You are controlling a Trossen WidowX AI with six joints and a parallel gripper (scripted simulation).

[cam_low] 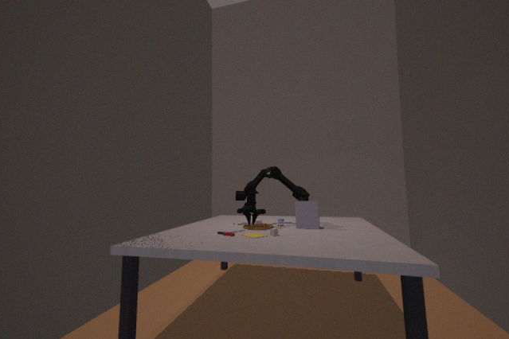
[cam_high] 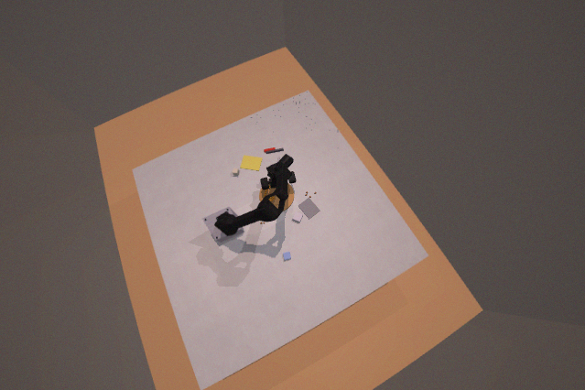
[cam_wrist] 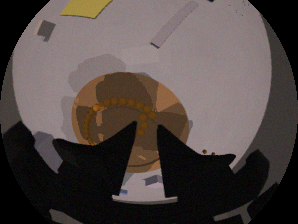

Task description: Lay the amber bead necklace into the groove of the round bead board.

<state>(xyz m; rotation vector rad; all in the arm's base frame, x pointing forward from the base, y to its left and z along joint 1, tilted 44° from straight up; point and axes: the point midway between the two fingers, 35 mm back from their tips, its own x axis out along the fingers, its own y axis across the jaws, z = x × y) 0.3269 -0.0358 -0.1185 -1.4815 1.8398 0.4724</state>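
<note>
My gripper tip is now 40 mm past the round bead board, 30 mm to the left of it and 10 mm above it. Round my gripper tip: thin grey bar: 140 mm to the left, 60 mm ahead, 20 mm below; yellow pad: 240 mm to the left, 70 mm behind, 20 mm below; grey square plate: 190 mm to the right, 80 mm ahead, 20 mm below.
</note>
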